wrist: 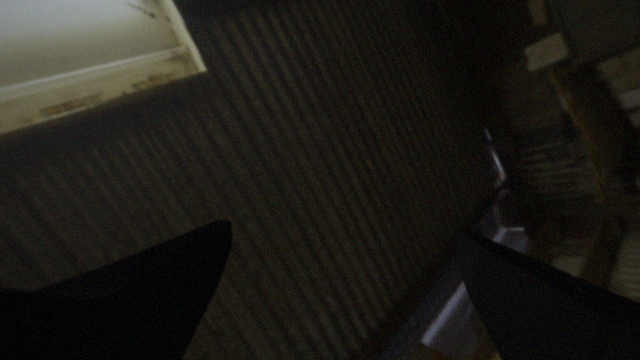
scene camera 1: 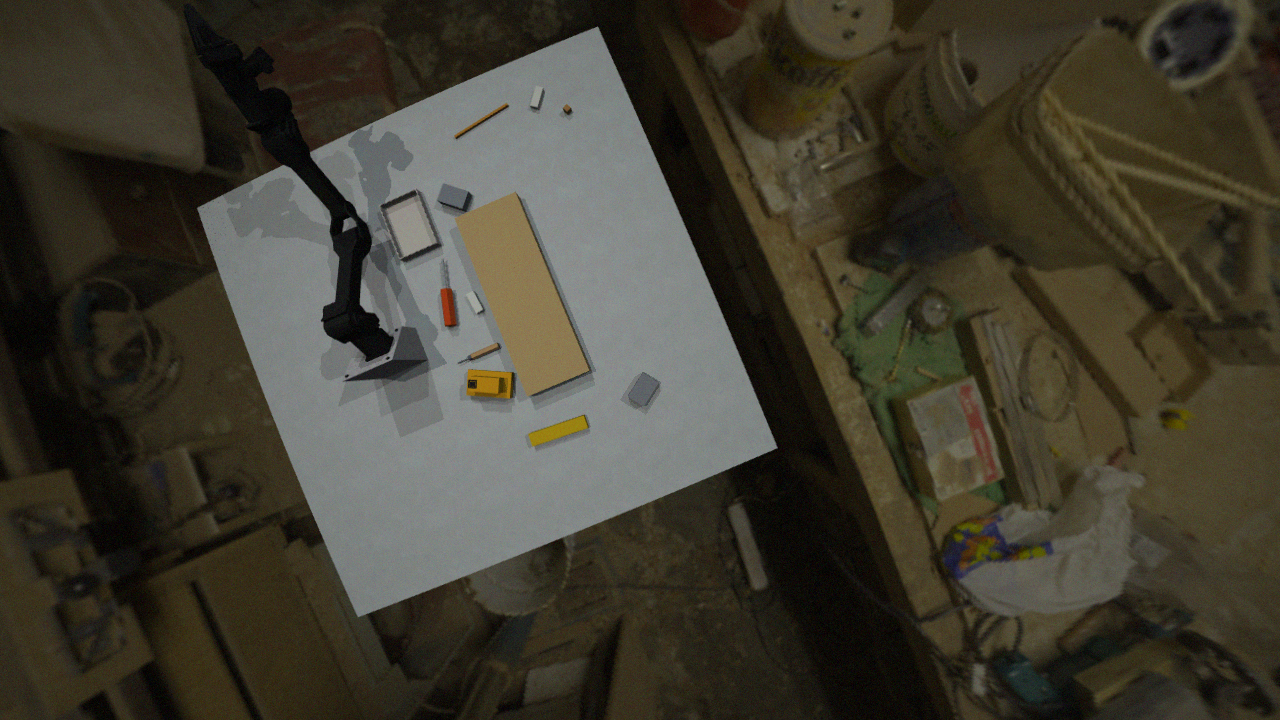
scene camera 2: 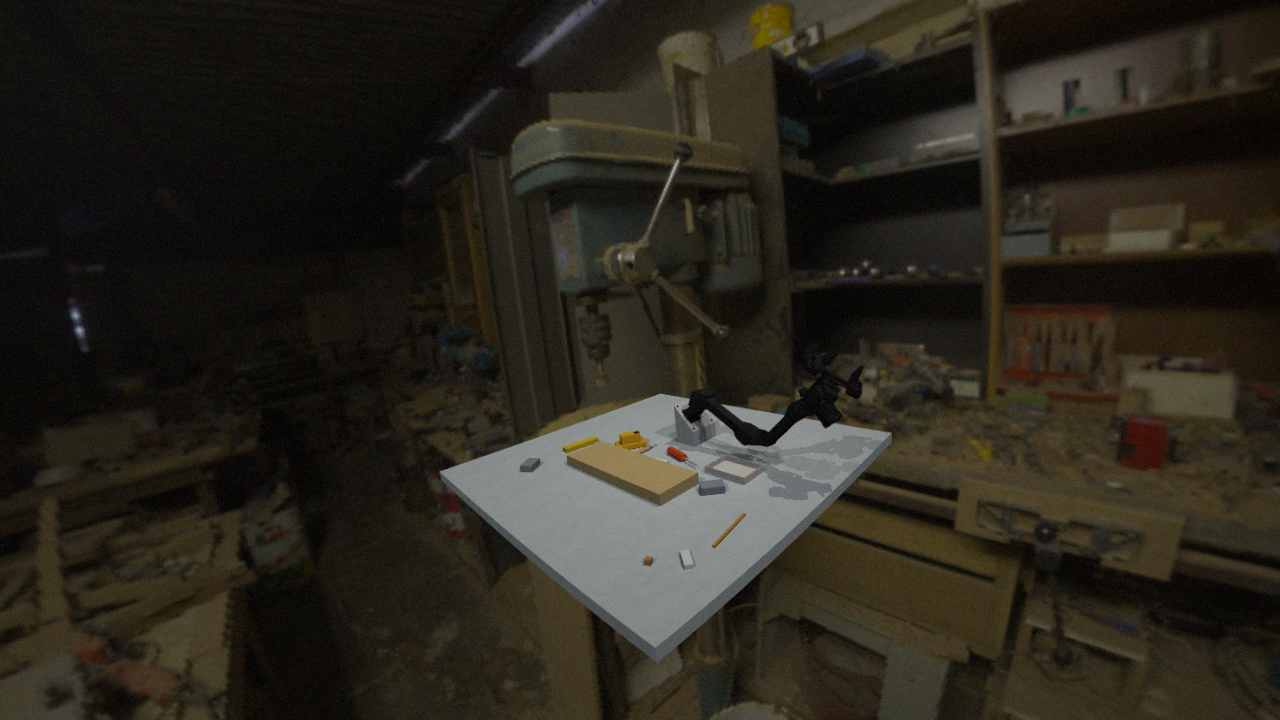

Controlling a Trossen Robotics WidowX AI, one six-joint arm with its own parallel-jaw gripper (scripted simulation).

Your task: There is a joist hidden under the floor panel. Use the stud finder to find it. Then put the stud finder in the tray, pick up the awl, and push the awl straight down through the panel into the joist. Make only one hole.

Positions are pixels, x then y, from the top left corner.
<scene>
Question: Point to a stud finder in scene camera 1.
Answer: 481, 383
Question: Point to a yellow bar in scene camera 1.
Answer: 559, 430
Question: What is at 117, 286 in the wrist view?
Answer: My gripper.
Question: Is my gripper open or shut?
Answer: Open.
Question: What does my gripper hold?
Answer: Nothing.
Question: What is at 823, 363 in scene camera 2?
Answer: My gripper.
</scene>
